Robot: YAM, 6 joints.
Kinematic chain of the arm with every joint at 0, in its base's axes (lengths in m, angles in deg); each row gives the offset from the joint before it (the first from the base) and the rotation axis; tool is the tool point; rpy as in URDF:
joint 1: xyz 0 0 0.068 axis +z
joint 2: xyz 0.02 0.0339 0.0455 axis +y
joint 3: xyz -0.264 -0.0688 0 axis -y
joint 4: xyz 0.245 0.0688 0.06 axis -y
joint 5: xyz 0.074 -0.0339 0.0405 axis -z
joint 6: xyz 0.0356 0 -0.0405 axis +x
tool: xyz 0 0 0 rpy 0 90 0
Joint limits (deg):
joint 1: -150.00..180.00
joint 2: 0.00..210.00
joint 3: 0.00..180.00
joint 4: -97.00..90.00
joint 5: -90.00..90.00
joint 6: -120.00..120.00
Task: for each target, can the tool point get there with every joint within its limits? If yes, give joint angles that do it. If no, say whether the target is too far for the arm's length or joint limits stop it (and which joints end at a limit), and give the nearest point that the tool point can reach.
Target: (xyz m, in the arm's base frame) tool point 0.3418 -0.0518 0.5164
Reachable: yes | joints -12.77 113.00 156.34 -74.84 -44.79 54.90
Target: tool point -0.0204 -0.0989 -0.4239
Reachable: no: joint limits stop it (at a limit: joint 2) | nearest point -0.0252 -0.1222 -0.3585 | short by 0.070 m
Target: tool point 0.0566 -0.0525 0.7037
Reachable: yes | joints -18.11 81.45 142.88 12.28 65.30 -78.99
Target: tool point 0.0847 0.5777 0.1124
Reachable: yes | joints 85.02 164.30 148.10 -31.23 73.92 -9.84
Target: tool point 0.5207 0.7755 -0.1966
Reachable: no: too far | nearest point 0.3415 0.5086 -0.0876 | short by 0.339 m
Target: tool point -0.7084 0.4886 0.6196
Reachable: no: too far | nearest point -0.4578 0.3158 0.4363 | short by 0.355 m
